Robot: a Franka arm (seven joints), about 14 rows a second.
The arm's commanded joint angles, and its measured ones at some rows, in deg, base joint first. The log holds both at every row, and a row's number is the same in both.
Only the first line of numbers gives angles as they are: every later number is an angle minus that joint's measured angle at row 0.
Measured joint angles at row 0:
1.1, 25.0, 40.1, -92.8, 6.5, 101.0, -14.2
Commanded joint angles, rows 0 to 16:
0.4, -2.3, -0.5, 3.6, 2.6, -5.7, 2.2
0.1, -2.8, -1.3, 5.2, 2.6, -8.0, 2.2
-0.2, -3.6, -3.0, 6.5, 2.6, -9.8, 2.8
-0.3, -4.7, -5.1, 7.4, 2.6, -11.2, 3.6
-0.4, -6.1, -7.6, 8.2, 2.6, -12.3, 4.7
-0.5, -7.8, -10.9, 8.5, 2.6, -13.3, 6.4
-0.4, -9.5, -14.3, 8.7, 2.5, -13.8, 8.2
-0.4, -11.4, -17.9, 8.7, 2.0, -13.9, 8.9
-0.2, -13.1, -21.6, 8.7, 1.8, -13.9, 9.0
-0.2, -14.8, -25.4, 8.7, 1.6, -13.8, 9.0
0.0, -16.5, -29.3, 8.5, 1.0, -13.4, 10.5
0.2, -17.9, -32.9, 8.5, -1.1, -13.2, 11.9
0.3, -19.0, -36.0, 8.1, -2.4, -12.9, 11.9
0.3, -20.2, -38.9, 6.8, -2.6, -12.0, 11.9
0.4, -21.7, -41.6, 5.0, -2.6, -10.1, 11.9
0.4, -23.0, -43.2, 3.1, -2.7, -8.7, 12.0
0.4, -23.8, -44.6, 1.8, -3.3, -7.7, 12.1
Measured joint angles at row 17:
-0.9, -20.3, -42.1, 7.2, -1.8, -11.0, 9.3
